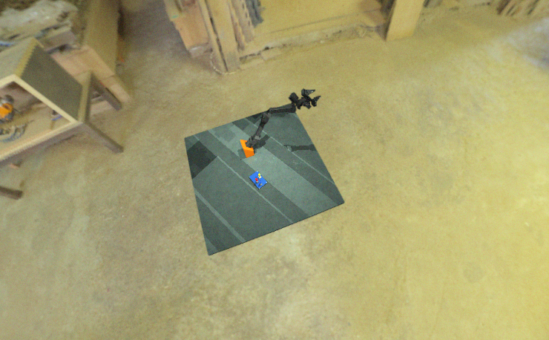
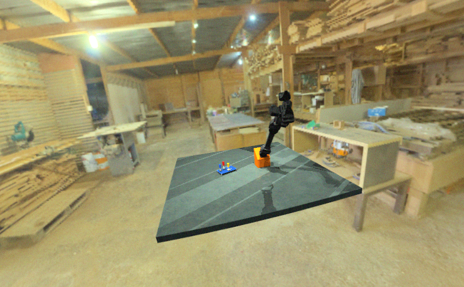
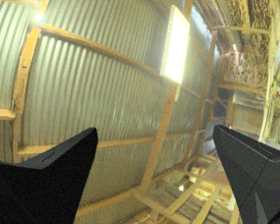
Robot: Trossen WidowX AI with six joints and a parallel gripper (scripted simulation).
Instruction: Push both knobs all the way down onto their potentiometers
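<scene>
The yellow knob lies 620 mm to the right of my gripper tip, 560 mm below it and 290 mm ahead of it. From my gripper tip the other things lie so: red knob: 650 mm to the right, 550 mm below, 330 mm ahead.
</scene>
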